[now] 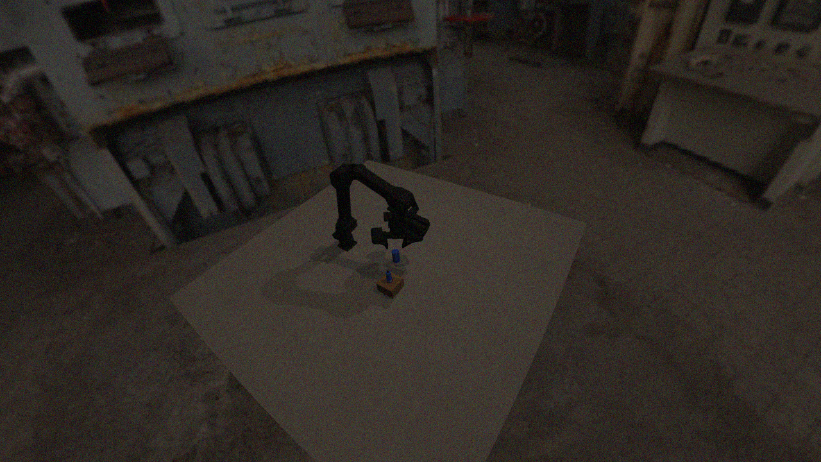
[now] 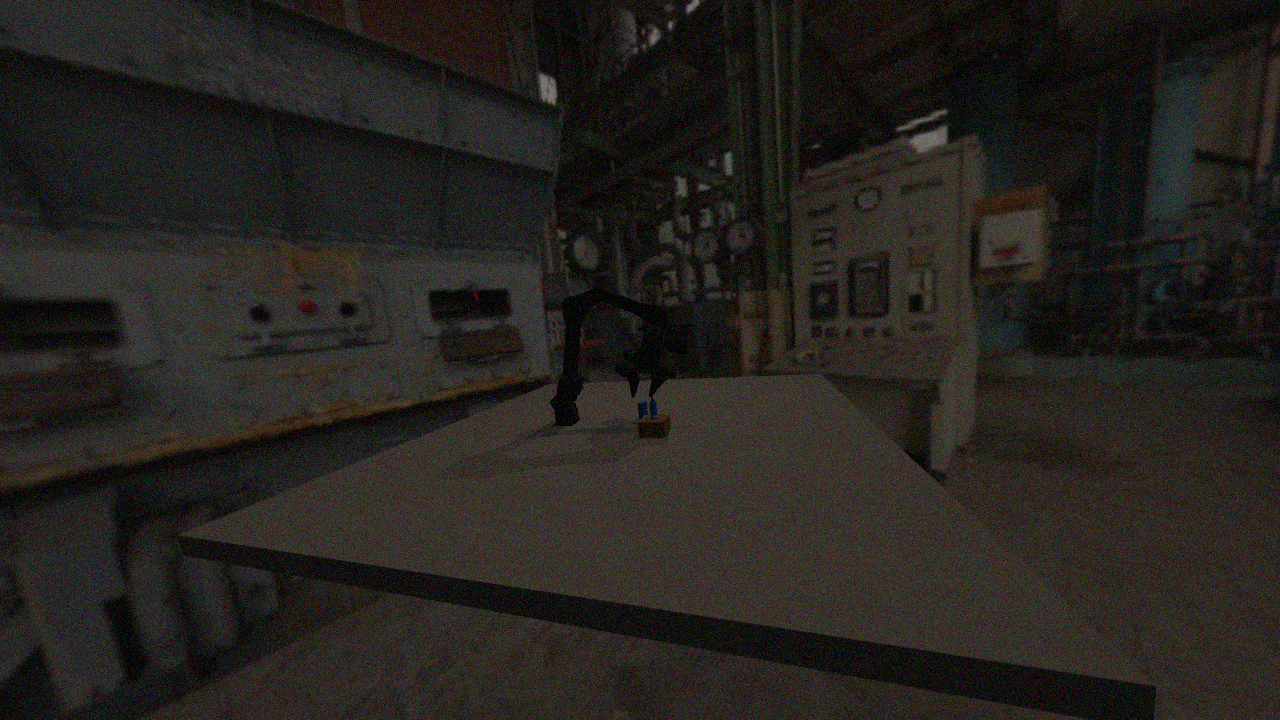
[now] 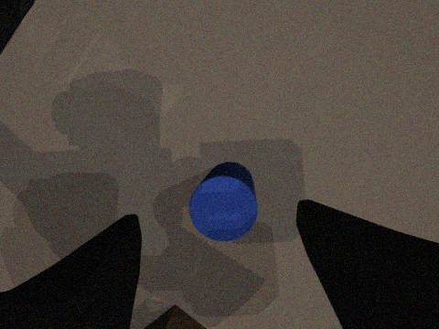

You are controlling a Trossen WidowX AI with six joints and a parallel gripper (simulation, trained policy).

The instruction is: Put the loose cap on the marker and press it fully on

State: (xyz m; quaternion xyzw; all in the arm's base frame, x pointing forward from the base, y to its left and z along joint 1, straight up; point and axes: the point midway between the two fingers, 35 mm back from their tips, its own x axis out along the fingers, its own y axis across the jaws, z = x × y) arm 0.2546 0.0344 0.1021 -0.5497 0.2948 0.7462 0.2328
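Now: the blue cap 4 cm below my gripper tip. Round my gripper tip: holder block 7 cm ahead, 13 cm to the right, 5 cm below.
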